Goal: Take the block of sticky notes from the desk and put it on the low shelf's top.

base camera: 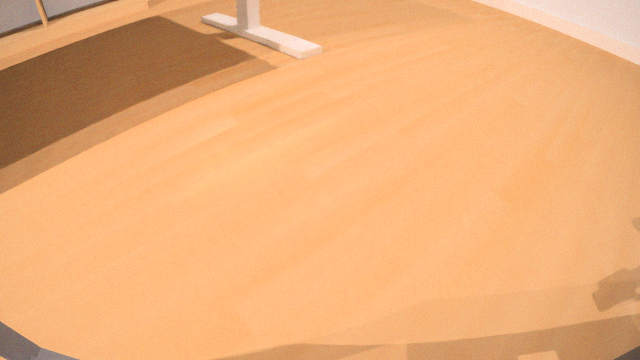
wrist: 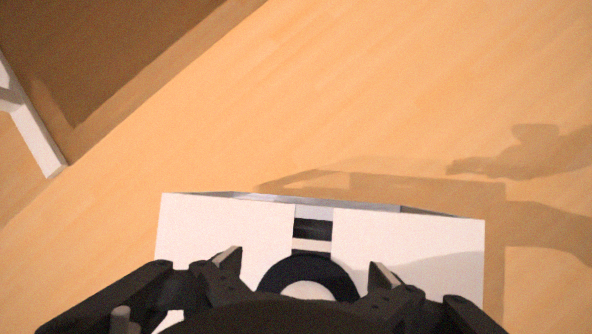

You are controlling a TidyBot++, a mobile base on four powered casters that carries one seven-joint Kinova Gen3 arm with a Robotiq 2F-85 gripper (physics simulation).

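Places are measured from the arm's base along level axes (x back, y right, z up), in metres.
Pixels of known places: gripper, fingertip midpoint: [wrist: 303, 268].
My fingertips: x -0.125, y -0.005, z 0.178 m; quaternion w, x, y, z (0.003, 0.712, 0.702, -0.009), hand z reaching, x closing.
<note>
Behind a point stands the place of what it marks.
My gripper [wrist: 303, 268] @(x -0.125, y -0.005, z 0.178 m) is open, its two dark fingers wide apart above the white top of my own base in the wrist view. Nothing shows between the fingers except the base's top and a dark ring on it. The block of sticky notes does not show in either view. A white leg with a flat foot [base camera: 285, 40] [wrist: 37, 135], which looks like part of the desk, stands on the floor at the top of the base view and at the left of the wrist view. The desk's top is out of view. I cannot tell whether the low shelf shows.
A wooden-edged unit with grey panels [base camera: 75, 7] shows at the top left of the base view. A dark shadow [base camera: 110, 75] @(x -0.962, y -0.689, z -0.396 m) [wrist: 100, 45] @(x -0.659, y -0.866, z -0.396 m) lies on the wooden floor [base camera: 320, 200] @(x -0.461, y 0.003, z -0.396 m) [wrist: 300, 100] @(x -0.467, y -0.070, z -0.396 m) beside the leg. A white wall [base camera: 600, 15] @(x -1.899, y 1.656, z -0.208 m) with a pale skirting runs along the top right.
</note>
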